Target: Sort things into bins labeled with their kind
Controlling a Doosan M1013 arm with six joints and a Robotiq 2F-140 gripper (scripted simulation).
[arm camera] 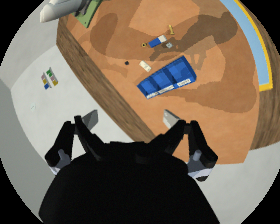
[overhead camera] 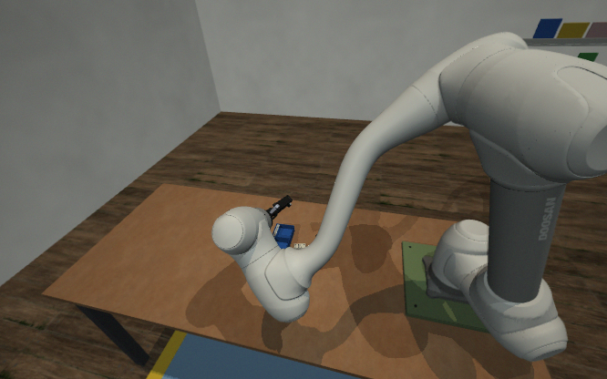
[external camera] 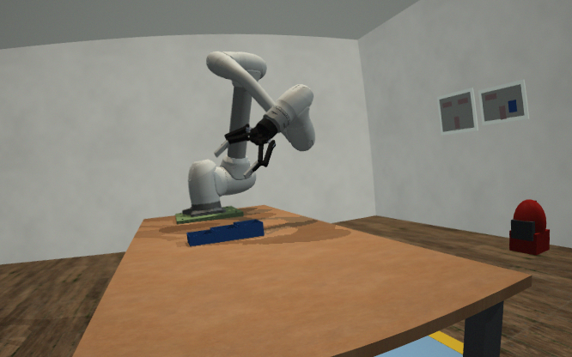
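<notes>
The long blue bin lies 20 mm ahead of my hand, 50 mm to the right of it and 230 mm below it. From my hand the other things lie so: brass bolt (120 mm behind, 90 mm to the left, 240 mm below); then brass nut (130 mm behind, 30 mm to the right, 250 mm below); then white flat part (60 mm behind, 90 mm to the right, 240 mm below).
</notes>
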